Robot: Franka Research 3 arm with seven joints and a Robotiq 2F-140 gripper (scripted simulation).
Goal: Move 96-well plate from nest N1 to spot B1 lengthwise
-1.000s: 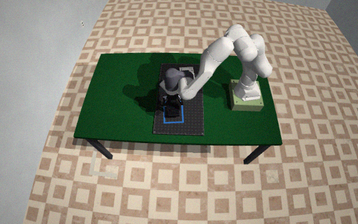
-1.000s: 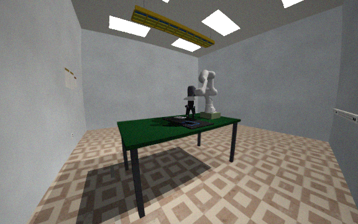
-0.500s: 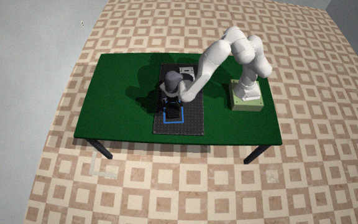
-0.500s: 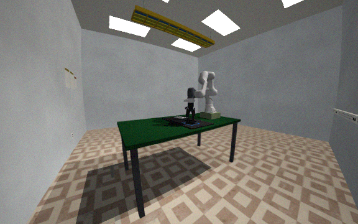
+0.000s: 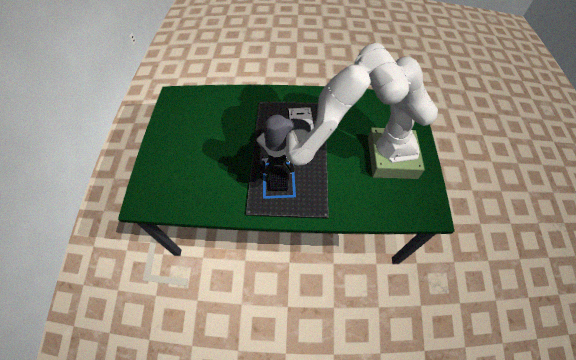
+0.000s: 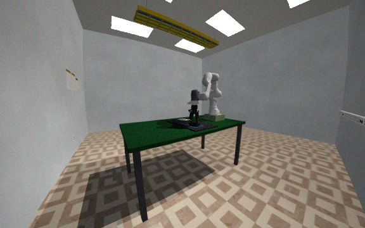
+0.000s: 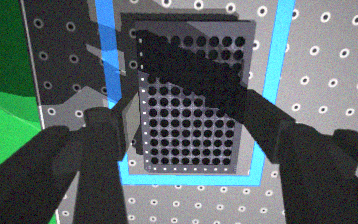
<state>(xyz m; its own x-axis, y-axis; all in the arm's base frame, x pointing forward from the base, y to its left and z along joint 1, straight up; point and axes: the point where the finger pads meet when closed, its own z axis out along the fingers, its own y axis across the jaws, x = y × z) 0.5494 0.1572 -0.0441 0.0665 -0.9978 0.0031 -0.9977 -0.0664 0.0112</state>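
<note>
The dark 96-well plate is 20 mm below my hand. Round my hand: plate nest (370 mm to the right, 110 mm behind, 30 mm below).
</note>
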